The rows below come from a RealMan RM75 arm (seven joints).
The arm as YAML. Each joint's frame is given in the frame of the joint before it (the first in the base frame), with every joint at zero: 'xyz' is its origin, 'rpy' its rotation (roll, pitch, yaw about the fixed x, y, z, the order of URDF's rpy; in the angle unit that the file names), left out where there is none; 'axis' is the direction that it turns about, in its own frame. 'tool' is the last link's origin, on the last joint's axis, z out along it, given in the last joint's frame.
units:
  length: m
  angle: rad
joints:
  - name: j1
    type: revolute
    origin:
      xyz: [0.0, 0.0, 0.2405]
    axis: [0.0, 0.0, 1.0]
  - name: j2
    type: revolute
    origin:
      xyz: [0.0, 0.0, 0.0]
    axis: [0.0, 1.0, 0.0]
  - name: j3
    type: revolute
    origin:
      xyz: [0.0, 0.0, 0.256]
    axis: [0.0, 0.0, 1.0]
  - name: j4
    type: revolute
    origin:
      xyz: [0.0, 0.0, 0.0]
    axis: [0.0, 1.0, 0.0]
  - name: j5
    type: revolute
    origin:
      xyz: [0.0, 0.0, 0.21]
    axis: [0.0, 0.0, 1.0]
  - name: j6
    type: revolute
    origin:
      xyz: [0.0, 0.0, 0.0]
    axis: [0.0, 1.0, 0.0]
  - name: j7
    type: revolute
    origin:
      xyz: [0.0, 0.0, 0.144]
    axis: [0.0, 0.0, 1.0]
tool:
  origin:
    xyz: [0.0, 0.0, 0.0]
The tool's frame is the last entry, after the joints.
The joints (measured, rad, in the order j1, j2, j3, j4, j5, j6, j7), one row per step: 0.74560, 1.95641, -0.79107, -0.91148, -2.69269, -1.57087, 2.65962; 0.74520, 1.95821, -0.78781, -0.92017, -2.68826, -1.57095, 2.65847; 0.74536, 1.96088, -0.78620, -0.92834, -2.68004, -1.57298, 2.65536; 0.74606, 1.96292, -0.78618, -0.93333, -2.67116, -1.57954, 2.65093; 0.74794, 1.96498, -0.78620, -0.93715, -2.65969, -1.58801, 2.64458; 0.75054, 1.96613, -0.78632, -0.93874, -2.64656, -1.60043, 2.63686; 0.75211, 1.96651, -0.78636, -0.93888, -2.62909, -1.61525, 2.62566; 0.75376, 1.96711, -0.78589, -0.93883, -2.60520, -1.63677, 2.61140; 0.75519, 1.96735, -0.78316, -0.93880, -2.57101, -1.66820, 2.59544; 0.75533, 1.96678, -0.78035, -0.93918, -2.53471, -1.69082, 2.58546; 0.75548, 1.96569, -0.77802, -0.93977, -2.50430, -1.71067, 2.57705; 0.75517, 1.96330, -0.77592, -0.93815, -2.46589, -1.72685, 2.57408; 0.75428, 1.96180, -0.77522, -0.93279, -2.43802, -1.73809, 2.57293; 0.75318, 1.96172, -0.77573, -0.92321, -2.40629, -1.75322, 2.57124; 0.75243, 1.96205, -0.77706, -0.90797, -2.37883, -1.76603, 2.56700; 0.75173, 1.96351, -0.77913, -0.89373, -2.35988, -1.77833, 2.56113; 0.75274, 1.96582, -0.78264, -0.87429, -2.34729, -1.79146, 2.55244; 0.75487, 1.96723, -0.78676, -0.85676, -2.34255, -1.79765, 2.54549; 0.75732, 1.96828, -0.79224, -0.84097, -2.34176, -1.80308, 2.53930; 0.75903, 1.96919, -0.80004, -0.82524, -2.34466, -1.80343, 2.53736
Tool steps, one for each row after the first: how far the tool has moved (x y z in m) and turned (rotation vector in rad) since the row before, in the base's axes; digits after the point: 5 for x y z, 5 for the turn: -0.00161, 0.00083, 0.00091, 0.00721, 0.00439, 0.00639; -0.00250, 0.00066, 0.00003, 0.00338, 0.00780, 0.00959; -0.00251, -0.00009, -0.00063, -0.00394, 0.00891, 0.00887; -0.00322, -0.00009, -0.00102, -0.00672, 0.01177, 0.01143; -0.00345, -0.00053, -0.00121, -0.01151, 0.01402, 0.01166; -0.00342, -0.00105, -0.00131, -0.01440, 0.01793, 0.01387; -0.00451, -0.00179, -0.00173, -0.02027, 0.02555, 0.01737; -0.00600, -0.00283, -0.00174, -0.02633, 0.03844, 0.01993; -0.00554, -0.00177, -0.00082, -0.01506, 0.03872, 0.01641; -0.00466, -0.00155, -0.00021, -0.01269, 0.03198, 0.01467; -0.00509, -0.00099, 0.00013, -0.00765, 0.03902, 0.01106; -0.00302, -0.00123, -0.00062, -0.00843, 0.02934, 0.00439; -0.00335, -0.00229, -0.00197, -0.01606, 0.03534, 0.00371; -0.00230, -0.00256, -0.00289, -0.01898, 0.03237, 0.00215; -0.00144, -0.00281, -0.00313, -0.02032, 0.02430, 0.00235; -0.00085, -0.00338, -0.00435, -0.02711, 0.01997, 0.00233; -0.00010, -0.00220, -0.00368, -0.02036, 0.00972, 0.00075; 0.00018, -0.00206, -0.00339, -0.01994, 0.00424, 0.00091; 0.00109, -0.00177, -0.00356, -0.01748, -0.00196, -0.00430
